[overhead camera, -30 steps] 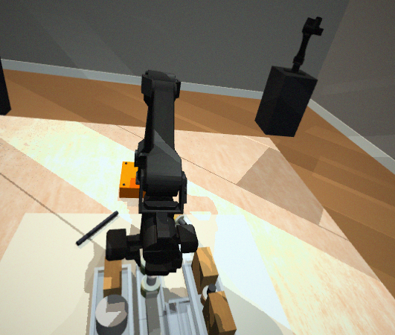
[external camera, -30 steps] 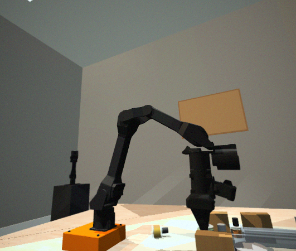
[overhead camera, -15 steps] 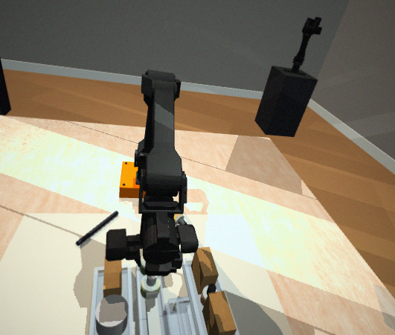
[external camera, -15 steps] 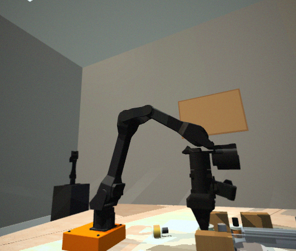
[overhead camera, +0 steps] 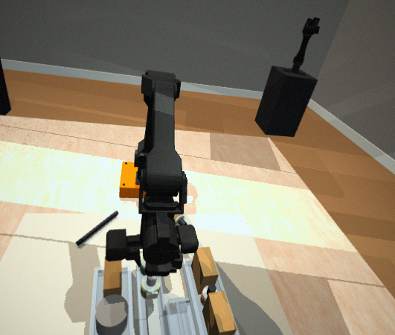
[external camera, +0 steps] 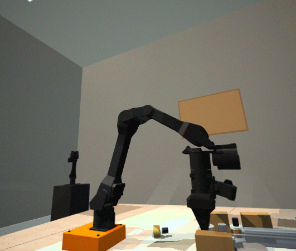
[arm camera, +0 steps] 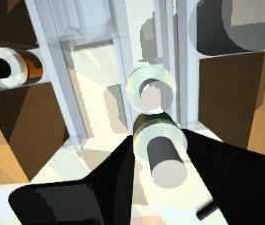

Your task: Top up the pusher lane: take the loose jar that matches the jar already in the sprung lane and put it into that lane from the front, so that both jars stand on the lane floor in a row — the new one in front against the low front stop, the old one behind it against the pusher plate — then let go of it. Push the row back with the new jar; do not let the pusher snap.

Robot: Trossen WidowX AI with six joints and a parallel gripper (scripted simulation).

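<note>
The grey cylinder lies 10 cm ahead of my gripper tip, 7 cm to the right of it and 2 cm below it. Round my gripper tip: black rod: 15 cm behind, 13 cm to the right, 4 cm below.
</note>
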